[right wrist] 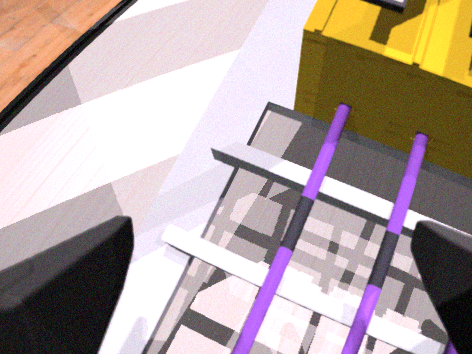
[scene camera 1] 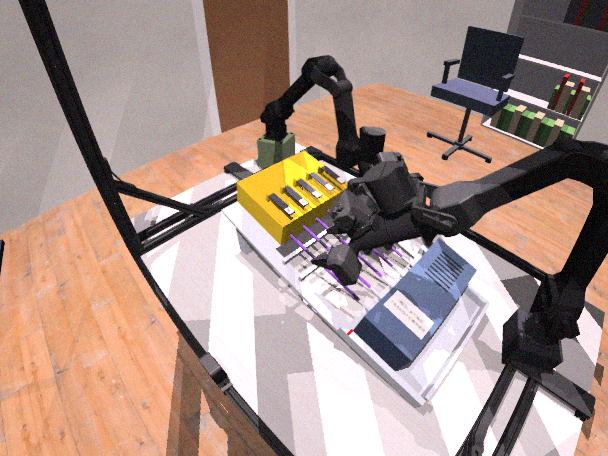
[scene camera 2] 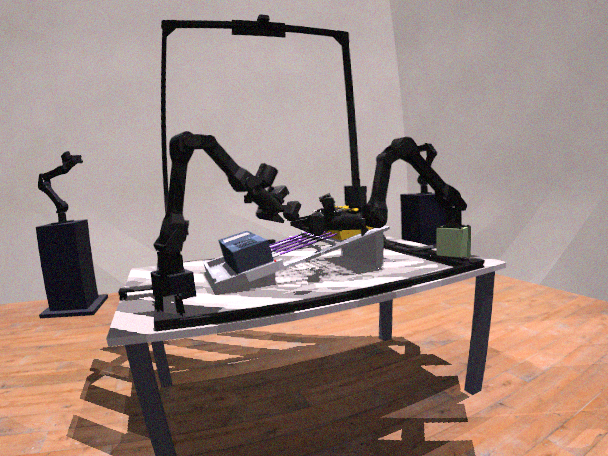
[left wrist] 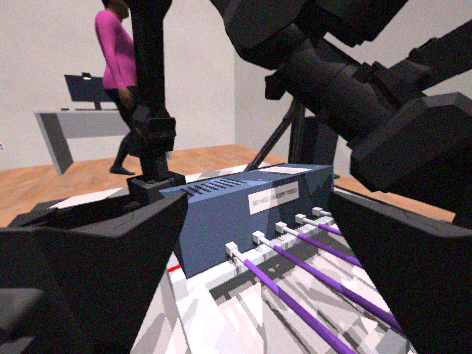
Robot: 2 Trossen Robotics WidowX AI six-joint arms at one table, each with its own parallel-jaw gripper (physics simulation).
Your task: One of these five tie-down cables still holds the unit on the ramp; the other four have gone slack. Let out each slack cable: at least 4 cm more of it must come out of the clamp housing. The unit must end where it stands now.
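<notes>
A yellow clamp housing [scene camera 1: 257,190] [scene camera 2: 347,234] [right wrist: 357,88] with several grey levers sits at the top of a patterned ramp [scene camera 1: 329,303] [scene camera 2: 365,253]. Several purple cables [scene camera 1: 311,232] [scene camera 2: 293,242] [left wrist: 277,288] [right wrist: 322,161] run down from it to a blue unit [scene camera 1: 420,299] [scene camera 2: 245,251] [left wrist: 217,218] at the foot. My right gripper [scene camera 1: 345,246] [scene camera 2: 295,213] is open and empty, low over the outer cables just below the housing. One of its fingers [right wrist: 94,281] shows in the right wrist view. My left gripper [scene camera 2: 329,220] [left wrist: 257,198] is open and empty, its fingers wide apart on either side of the cables, facing the unit. The right arm mostly hides it in scene camera 1.
A green block [scene camera 1: 275,149] [scene camera 2: 452,242] stands at the left arm's base. A red mark [scene camera 1: 350,331] [left wrist: 174,268] lies at the unit's corner. A black frame [scene camera 2: 257,27] arches over the table. A chair [scene camera 1: 474,90] and a person in pink [left wrist: 116,53] are off the table.
</notes>
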